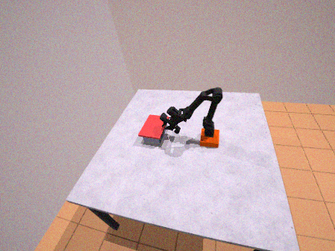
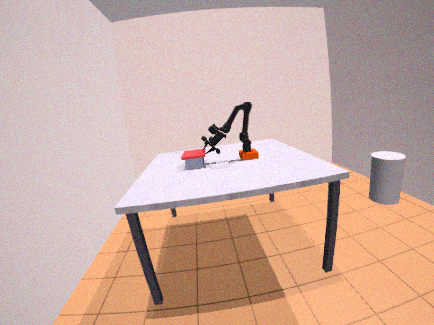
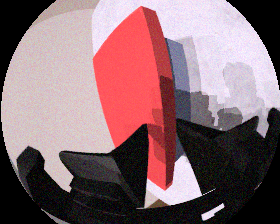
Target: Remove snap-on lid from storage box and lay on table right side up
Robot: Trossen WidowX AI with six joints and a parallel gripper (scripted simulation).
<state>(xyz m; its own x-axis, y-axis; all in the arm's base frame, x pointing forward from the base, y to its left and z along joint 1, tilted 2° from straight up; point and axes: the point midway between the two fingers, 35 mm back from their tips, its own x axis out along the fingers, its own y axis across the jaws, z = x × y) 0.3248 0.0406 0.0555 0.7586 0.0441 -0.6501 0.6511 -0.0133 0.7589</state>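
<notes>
Right now my gripper tip is 70 mm short of the lid. Also, from my gripper tip: storage box 80 mm ahead, 40 mm below.
</notes>
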